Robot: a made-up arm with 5 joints. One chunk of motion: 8 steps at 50 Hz.
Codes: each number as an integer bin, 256 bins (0 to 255) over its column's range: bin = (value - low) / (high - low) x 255, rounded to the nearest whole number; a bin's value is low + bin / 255 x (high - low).
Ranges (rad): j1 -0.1..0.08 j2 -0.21..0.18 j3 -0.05..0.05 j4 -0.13..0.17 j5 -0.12..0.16
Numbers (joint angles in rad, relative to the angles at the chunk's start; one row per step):
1: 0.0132 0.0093 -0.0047 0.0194 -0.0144
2: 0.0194 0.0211 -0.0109 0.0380 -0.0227
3: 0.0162 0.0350 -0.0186 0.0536 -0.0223
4: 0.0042 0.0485 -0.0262 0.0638 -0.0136
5: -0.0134 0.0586 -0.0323 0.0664 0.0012
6: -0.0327 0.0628 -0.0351 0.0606 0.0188
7: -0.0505 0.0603 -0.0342 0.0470 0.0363
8: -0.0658 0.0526 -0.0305 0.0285 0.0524
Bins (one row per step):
1: 160 143 116 127 96
2: 169 151 100 143 89
3: 165 160 80 156 89
4: 148 169 61 165 97
5: 123 176 45 167 110
6: 95 178 38 162 126
7: 70 177 40 150 142
8: 48 172 50 135 157

